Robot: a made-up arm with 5 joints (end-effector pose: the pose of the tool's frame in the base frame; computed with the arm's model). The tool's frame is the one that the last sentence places.
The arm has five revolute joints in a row. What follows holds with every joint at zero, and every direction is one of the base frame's.
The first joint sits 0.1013 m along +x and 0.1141 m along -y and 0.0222 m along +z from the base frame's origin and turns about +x.
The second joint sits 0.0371 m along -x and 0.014 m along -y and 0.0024 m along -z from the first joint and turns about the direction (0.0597, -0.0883, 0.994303).
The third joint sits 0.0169 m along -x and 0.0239 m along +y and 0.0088 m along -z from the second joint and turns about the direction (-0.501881, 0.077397, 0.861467).
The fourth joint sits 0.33 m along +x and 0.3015 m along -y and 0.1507 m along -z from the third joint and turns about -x.
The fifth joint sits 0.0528 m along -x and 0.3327 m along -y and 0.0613 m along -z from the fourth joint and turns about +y.
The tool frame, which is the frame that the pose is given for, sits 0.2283 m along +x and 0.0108 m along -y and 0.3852 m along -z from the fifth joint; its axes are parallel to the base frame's.
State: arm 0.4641 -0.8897 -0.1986 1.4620 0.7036
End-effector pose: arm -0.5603 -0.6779 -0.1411 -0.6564 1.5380 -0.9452
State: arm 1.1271 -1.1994 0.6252 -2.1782 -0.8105
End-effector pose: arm 0.5028 0.1319 -0.6014 2.2048 -0.1075 -2.1027
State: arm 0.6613 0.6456 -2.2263 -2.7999 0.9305
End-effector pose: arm 0.1378 -0.3647 -0.0314 -1.7595 1.8056 0.1507
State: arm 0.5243 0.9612 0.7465 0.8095 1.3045
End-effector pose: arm 0.8543 -0.2129 0.1261 -1.0575 -0.0234 0.4831
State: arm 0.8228 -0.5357 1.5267 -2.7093 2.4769
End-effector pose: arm -0.0177 -0.1901 -0.3680 -0.5279 -0.7150 -2.2687
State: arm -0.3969 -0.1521 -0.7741 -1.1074 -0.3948
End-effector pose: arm 0.5027 -0.7190 -0.4600 0.9357 -0.9901 -0.7812
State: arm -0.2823 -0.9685 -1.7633 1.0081 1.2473
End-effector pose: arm -0.1675 0.3437 -0.6449 1.5869 0.8423 -1.9505
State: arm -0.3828 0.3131 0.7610 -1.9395 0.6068
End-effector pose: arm 0.0061 -0.0235 -0.4600 0.9273 1.4383 0.7711
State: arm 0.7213 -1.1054 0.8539 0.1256 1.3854
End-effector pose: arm -0.3360 -0.5541 -0.5354 0.3118 1.8604 0.0443
